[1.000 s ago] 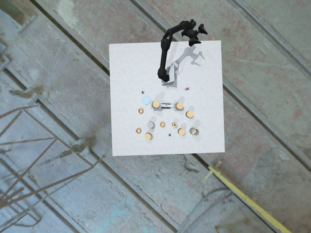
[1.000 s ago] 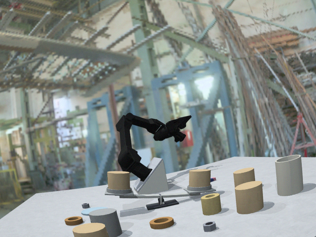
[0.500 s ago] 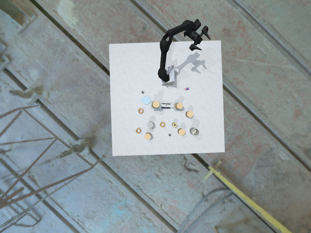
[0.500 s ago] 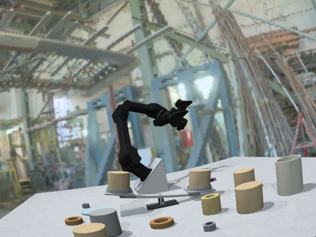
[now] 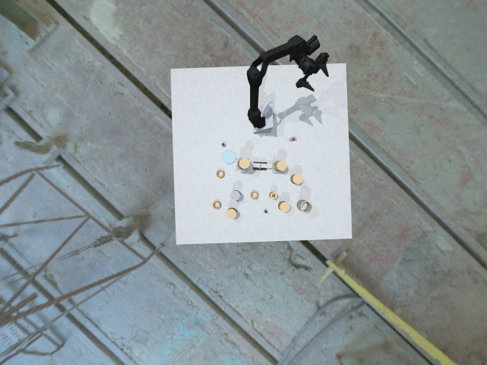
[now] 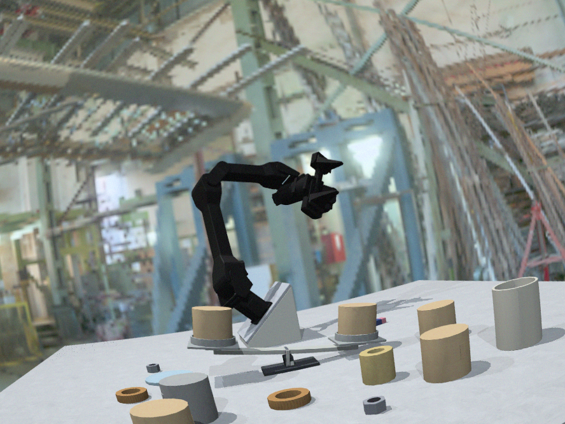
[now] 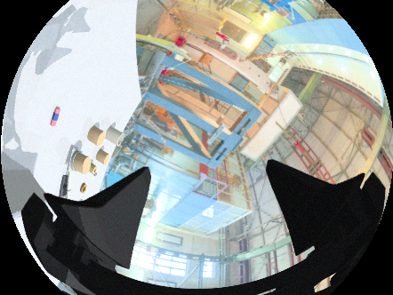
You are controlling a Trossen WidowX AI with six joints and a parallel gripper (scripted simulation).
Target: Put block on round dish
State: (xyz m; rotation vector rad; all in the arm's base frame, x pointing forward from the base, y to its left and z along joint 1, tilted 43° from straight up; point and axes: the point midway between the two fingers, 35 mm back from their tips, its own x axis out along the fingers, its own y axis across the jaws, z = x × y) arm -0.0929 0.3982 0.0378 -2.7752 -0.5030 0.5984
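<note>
Now: the grey block 38 cm ahead of my gripper tip, 18 cm to the right of it and 33 cm below it. The rest, counted from my gripper tip: tan cup: 35 cm ahead, 45 cm to the right, 26 cm below; then balance beam: 37 cm ahead, 31 cm to the right, 33 cm below; then blue piece: 19 cm ahead, 5 cm to the right, 36 cm below.
</note>
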